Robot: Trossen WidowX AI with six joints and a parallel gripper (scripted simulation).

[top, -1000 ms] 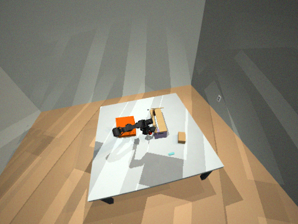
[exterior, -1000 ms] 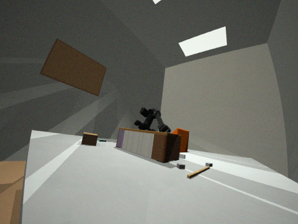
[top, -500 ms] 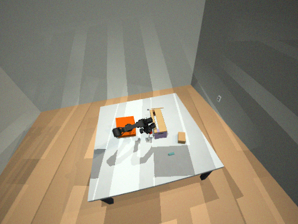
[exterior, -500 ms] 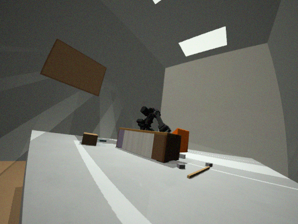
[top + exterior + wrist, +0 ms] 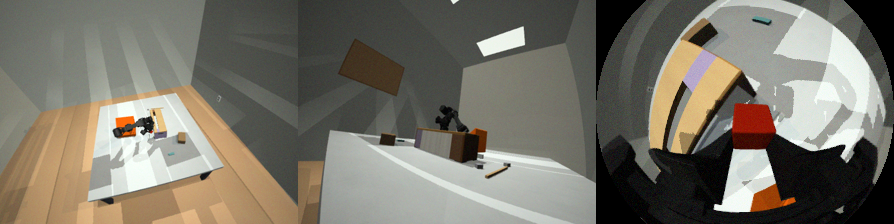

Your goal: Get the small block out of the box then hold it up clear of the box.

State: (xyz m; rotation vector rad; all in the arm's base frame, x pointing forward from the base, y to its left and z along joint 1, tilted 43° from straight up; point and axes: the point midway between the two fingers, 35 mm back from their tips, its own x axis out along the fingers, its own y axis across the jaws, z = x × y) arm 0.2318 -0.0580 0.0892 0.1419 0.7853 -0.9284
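Right now my gripper tip is 1 cm to the left of the red block and 1 cm below it. Round my gripper tip: brown block (34 cm ahead, 10 cm to the right, 7 cm below); box (14 cm to the left, 7 cm ahead, 4 cm below); teal piece (26 cm to the right, 18 cm ahead, 10 cm below).
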